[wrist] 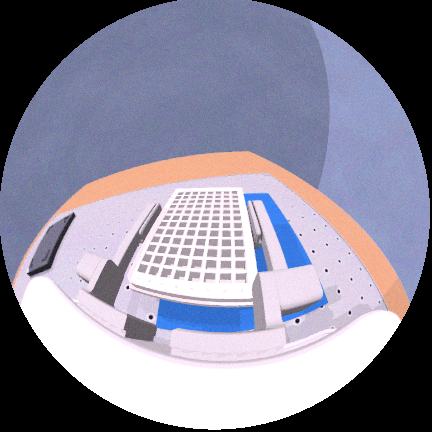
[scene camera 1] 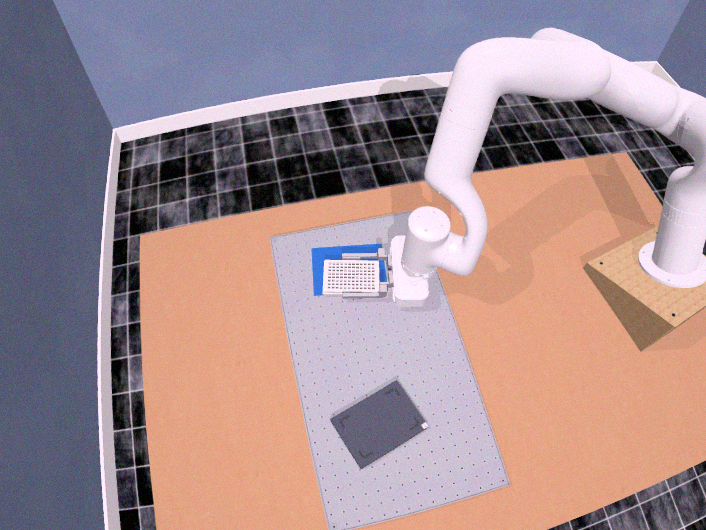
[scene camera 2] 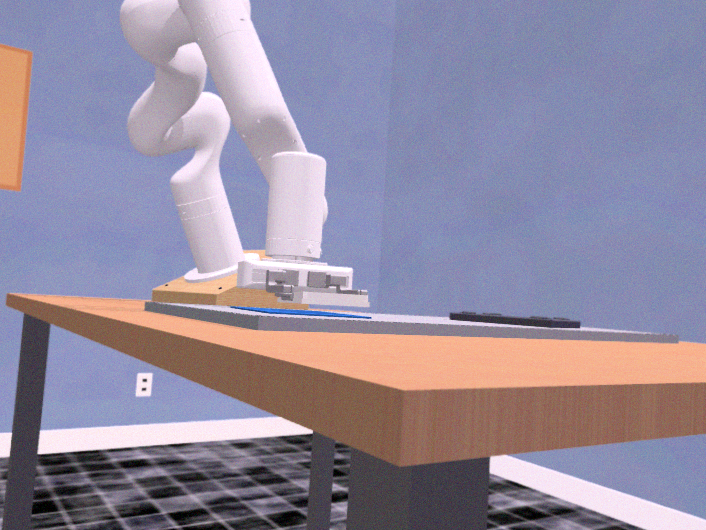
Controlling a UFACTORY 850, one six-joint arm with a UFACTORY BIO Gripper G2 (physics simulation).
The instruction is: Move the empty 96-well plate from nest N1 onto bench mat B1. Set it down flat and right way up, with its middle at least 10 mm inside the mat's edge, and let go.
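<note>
The white 96-well plate is right way up and looks level, a small gap above the blue bench mat B1. My gripper is shut on the plate, with one finger along each long side. In scene camera 1 the plate lies over the mat's lower part, with a blue strip showing above it and at its left. In the wrist view more blue shows on the plate's right. The mat's part beneath the plate is hidden. Nest N1 is dark and holds no plate.
Mat and nest sit on a grey perforated board on the orange-brown table. The arm's wooden base block stands at the right in scene camera 1. The nest is well apart from the mat.
</note>
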